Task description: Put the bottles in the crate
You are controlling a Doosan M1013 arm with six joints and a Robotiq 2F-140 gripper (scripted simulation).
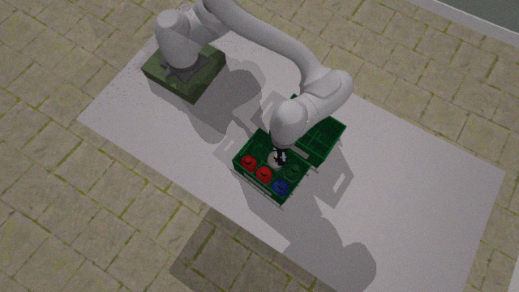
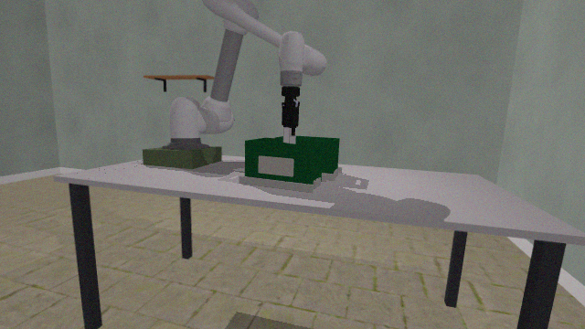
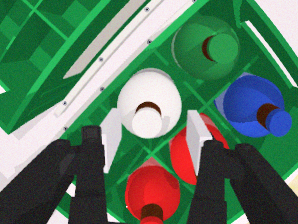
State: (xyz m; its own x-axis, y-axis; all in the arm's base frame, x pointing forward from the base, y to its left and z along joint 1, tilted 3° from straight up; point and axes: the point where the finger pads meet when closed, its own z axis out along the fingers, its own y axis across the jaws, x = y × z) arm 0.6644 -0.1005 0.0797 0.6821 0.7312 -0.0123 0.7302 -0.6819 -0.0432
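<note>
The white-capped bottle is 110 mm below my hand. From my hand the other things lie so: green-capped bottle: 90 mm ahead, 10 mm to the left, 110 mm below; pick list: 30 mm ahead, 340 mm to the left, 190 mm below; blue bottle: 90 mm ahead, 80 mm to the right, 110 mm below.
</note>
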